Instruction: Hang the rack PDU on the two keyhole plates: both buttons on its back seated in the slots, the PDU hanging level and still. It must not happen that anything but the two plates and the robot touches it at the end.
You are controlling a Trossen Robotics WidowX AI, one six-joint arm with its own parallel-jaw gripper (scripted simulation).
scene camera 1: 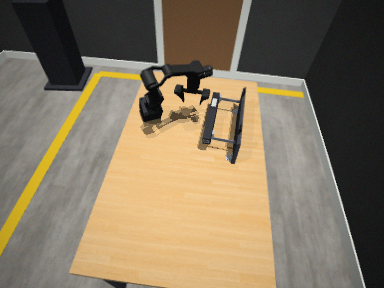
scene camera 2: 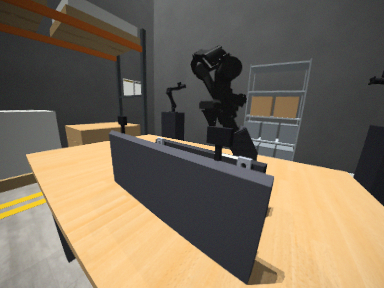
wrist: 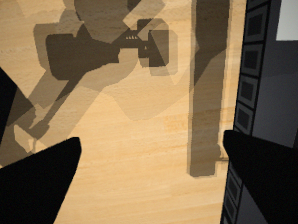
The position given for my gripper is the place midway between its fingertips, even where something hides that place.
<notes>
I see my gripper [scene camera 2: 219, 130].
My gripper shows as well in the wrist view [wrist: 152, 140].
</notes>
